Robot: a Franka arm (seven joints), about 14 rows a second.
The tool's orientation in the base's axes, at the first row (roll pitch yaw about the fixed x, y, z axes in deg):
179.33, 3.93, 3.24
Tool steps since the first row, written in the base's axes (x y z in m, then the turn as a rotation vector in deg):
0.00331, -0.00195, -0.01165, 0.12, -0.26, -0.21
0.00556, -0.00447, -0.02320, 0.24, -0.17, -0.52
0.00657, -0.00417, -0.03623, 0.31, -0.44, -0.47
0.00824, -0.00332, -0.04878, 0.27, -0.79, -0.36
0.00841, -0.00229, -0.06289, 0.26, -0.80, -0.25
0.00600, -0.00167, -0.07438, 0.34, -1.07, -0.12
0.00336, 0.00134, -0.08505, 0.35, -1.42, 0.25
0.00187, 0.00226, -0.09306, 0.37, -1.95, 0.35
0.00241, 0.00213, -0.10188, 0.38, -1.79, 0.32
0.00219, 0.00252, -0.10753, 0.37, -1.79, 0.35
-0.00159, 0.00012, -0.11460, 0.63, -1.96, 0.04
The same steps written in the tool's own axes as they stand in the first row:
0.00399, 0.00200, 0.01143, 0.12, 0.26, 0.21
0.00688, 0.00451, 0.02284, 0.27, 0.18, 0.51
0.00879, 0.00412, 0.03576, 0.32, 0.45, 0.45
0.01136, 0.00322, 0.04816, 0.25, 0.80, 0.35
0.01256, 0.00203, 0.06220, 0.23, 0.81, 0.24
0.01098, 0.00114, 0.07382, 0.29, 1.09, 0.11
0.00925, -0.00214, 0.08460, 0.25, 1.44, -0.25
0.00837, -0.00323, 0.09267, 0.23, 1.97, -0.34
0.00950, -0.00318, 0.10144, 0.26, 1.81, -0.32
0.00969, -0.00364, 0.10708, 0.24, 1.81, -0.35
0.00628, -0.00155, 0.11443, 0.51, 1.99, -0.05

